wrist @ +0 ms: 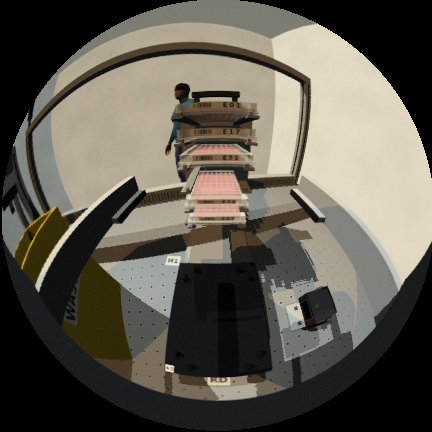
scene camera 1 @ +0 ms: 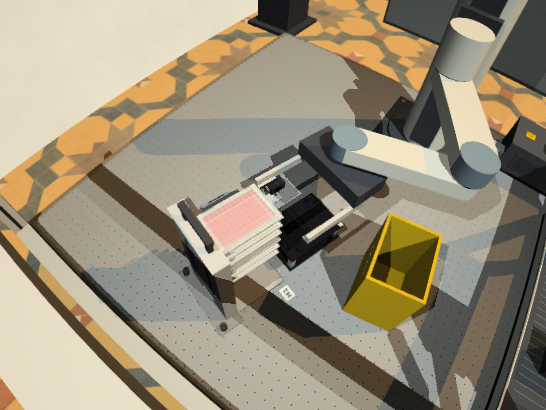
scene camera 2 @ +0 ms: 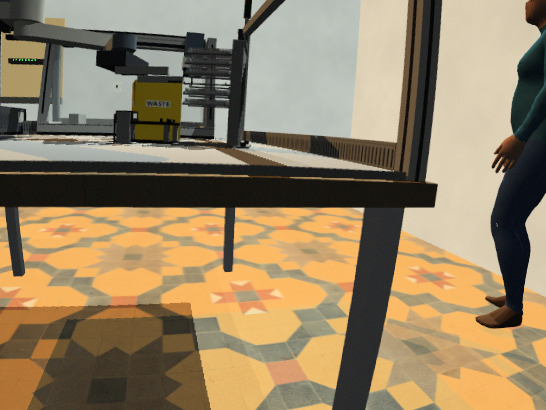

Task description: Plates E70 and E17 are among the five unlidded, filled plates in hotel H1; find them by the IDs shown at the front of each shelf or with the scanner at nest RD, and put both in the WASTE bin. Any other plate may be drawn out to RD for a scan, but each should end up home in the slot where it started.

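Pixels of known places: gripper, fingertip midpoint: (wrist: 217, 180) (scene camera 1: 280, 209) (scene camera 2: 176, 75); arm's base, origin of the base link: (scene camera 1: 422, 138).
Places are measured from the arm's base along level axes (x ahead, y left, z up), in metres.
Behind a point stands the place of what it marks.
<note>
Hotel H1 (scene camera 1: 225, 295) @[z 0.169, x 0.844, y -0.128 m] (scene camera 2: 236, 95) @[z 0.151, x 0.805, y -0.262 m] holds a stack of pink-filled plates. In the wrist view the top label reads E01 (wrist: 231, 105) @[z 0.276, x 0.680, y -0.170 m], the second shelf shows plate E17 (wrist: 231, 132) @[z 0.247, x 0.680, y -0.170 m], and the third label looks like E71 (wrist: 230, 158) @[z 0.219, x 0.680, y -0.170 m]. The two lower labels are too small to read, so I cannot tell which plate is E70. My gripper (scene camera 1: 281, 210) @[z 0.207, x 0.650, y -0.146 m] (scene camera 2: 175, 75) @[z 0.207, x 0.650, y -0.146 m] (wrist: 217, 180) @[z 0.207, x 0.650, y -0.146 m] is open and empty, above nest RD and facing the hotel's front. Nest RD (scene camera 1: 307, 215) @[z 0.073, x 0.545, y -0.128 m] (wrist: 220, 320) @[z 0.073, x 0.568, y -0.124 m] is black and bears no plate. The yellow WASTE bin (scene camera 1: 372, 307) @[z 0.102, x 0.668, y 0.113 m] (scene camera 2: 155, 95) @[z 0.164, x 0.586, y 0.049 m] (wrist: 100, 320) @[z 0.077, x 0.578, y 0.048 m] stands beside it.
A small black scanner (scene camera 1: 274, 186) @[z 0.096, x 0.539, y -0.235 m] (wrist: 317, 305) @[z 0.097, x 0.527, y -0.238 m] stands beside nest RD, on the side away from the bin. An H1 tag (scene camera 1: 286, 292) @[z 0.013, x 0.718, y -0.064 m] (wrist: 173, 260) @[z 0.013, x 0.717, y -0.064 m] lies in front of the hotel. A person (scene camera 2: 530, 125) (wrist: 182, 95) stands beyond the table's frame.
</note>
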